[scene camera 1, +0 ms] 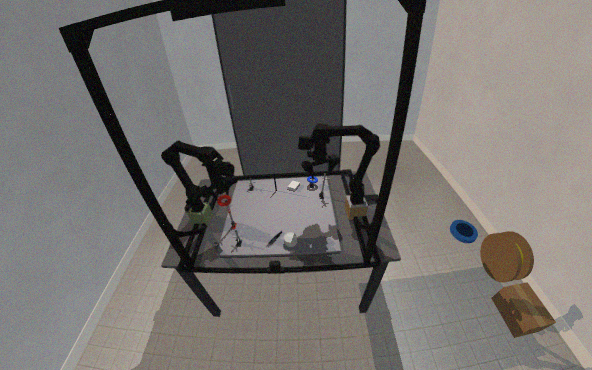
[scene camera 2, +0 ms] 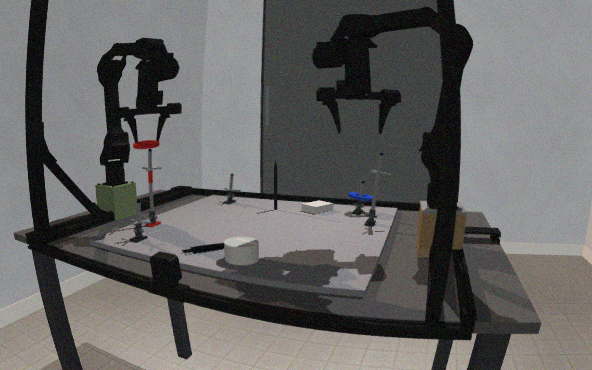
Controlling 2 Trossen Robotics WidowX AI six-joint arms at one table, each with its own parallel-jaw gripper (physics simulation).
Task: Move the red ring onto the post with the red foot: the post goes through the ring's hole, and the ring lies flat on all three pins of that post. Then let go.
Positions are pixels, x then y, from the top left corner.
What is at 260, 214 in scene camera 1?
A grey board.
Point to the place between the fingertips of my left gripper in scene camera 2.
At 146, 144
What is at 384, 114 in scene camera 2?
My right gripper.
